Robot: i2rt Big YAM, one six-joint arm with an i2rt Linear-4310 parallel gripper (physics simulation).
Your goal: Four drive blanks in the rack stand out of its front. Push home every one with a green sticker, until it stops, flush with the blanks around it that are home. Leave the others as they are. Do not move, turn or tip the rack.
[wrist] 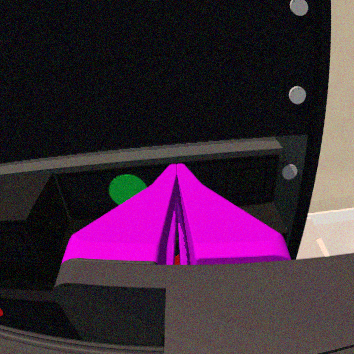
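My gripper (pixel 176 175) is shut, with nothing between its magenta fingers. Its tips point at a dark drive blank (pixel 235 180) with a green sticker (pixel 126 189), at the right end of the rack (pixel 175 151). The tips overlap the blank's face in the view; whether they touch it I cannot tell. The fingers hide the lower part of the face and an edge of the sticker. A bit of red (pixel 177 259) shows between the fingers, and another red bit (pixel 1 312) shows at the left edge.
A dark block (pixel 22 195) shows left of the green-stickered blank. The rack's black top surface fills the upper part, with round grey studs (pixel 297 95) along its right side. A beige surface (pixel 340 125) lies beyond the rack on the right.
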